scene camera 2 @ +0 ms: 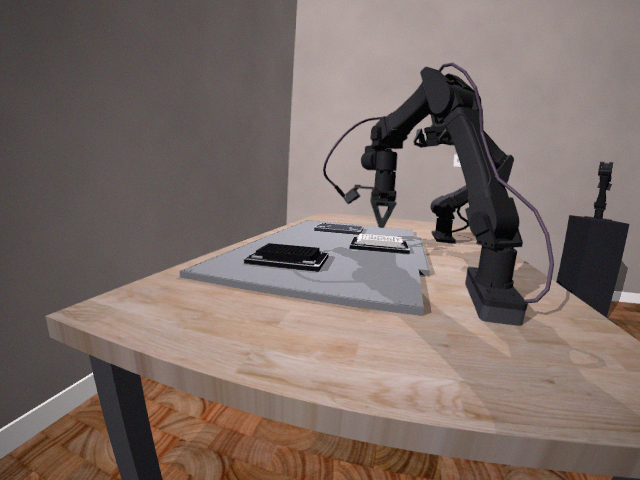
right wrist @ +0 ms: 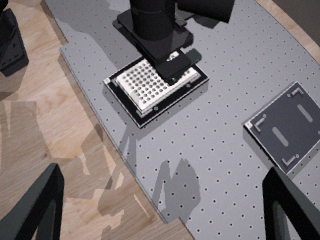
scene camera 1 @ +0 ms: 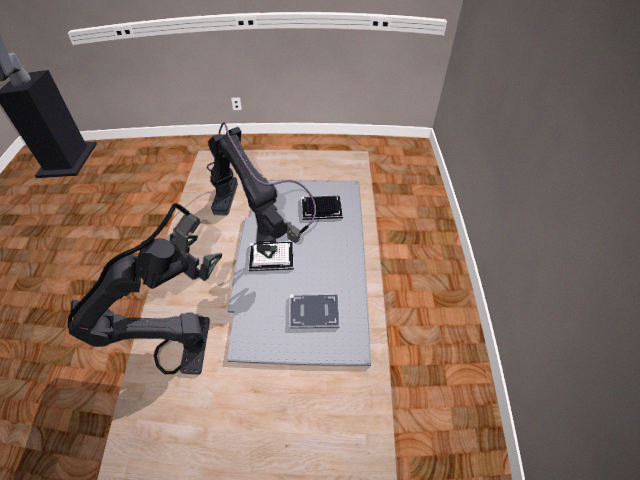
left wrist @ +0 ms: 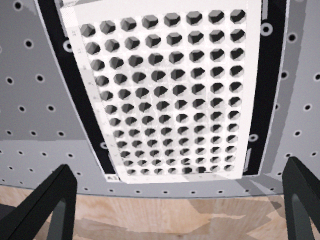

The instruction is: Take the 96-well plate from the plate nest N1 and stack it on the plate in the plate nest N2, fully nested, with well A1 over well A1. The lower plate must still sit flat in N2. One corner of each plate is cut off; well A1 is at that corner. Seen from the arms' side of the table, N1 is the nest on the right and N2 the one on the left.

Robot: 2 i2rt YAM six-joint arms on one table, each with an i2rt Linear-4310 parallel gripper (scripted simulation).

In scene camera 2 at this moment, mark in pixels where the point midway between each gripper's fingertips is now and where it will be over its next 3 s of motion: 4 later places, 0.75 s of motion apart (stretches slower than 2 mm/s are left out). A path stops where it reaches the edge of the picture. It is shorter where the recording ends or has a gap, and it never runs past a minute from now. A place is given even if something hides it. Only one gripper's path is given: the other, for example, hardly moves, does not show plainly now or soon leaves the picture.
My left gripper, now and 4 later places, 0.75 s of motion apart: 381, 225; 380, 236; 380, 238; 368, 227; 292, 227
